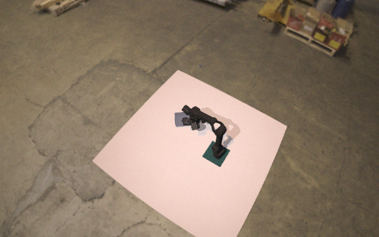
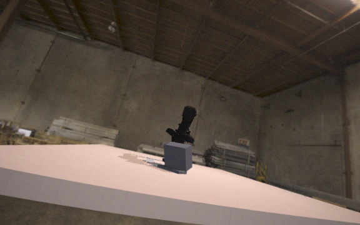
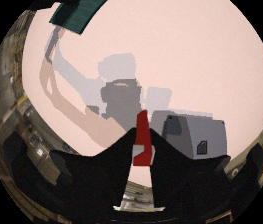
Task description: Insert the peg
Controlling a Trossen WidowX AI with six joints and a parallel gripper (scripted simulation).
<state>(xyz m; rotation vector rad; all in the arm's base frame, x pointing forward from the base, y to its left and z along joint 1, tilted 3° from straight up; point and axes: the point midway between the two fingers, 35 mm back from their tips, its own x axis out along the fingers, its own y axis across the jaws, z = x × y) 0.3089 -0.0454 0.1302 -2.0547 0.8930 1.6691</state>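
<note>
Right now my gripper tip is 120 mm short of the grey sloped panel, 30 mm to the right of it and 30 mm above it. Also, from my gripper tip: red peg (10 mm to the left, 20 mm above).
</note>
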